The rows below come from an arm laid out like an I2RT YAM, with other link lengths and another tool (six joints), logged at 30 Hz.
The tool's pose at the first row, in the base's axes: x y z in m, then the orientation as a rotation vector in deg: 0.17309 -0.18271 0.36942 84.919 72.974 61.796
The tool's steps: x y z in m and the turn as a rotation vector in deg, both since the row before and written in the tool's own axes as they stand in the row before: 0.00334 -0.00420 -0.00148 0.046 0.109 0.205; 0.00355 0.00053 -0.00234 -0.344 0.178 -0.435; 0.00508 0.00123 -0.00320 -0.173 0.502 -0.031; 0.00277 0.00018 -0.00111 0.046 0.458 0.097; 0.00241 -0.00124 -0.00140 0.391 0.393 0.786; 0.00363 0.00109 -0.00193 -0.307 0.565 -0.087
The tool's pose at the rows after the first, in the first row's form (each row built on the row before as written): 0.17102 -0.17890 0.36593 85.074 72.956 62.001; 0.16922 -0.17524 0.36725 84.411 73.101 62.040; 0.16686 -0.17006 0.36952 84.071 73.345 62.538; 0.16605 -0.16725 0.37013 84.009 73.637 62.973; 0.16460 -0.16467 0.36941 84.770 73.715 63.632; 0.16324 -0.16107 0.37123 84.258 73.932 64.218
